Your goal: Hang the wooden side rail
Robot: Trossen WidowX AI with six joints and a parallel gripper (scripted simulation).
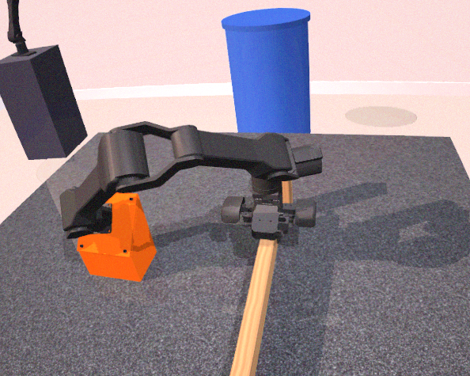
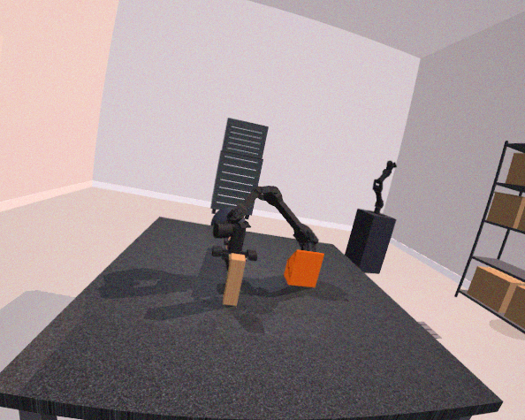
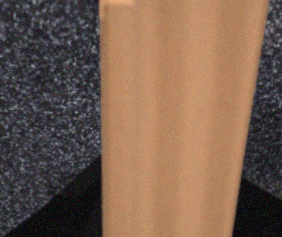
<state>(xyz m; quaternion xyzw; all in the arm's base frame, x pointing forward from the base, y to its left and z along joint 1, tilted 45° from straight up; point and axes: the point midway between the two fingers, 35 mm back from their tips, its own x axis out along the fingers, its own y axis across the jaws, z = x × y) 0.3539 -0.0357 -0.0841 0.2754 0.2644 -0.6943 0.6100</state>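
Right now my gripper tip is 150 mm to the right of the wooden headboard post, 40 mm below it and 10 mm short of it.
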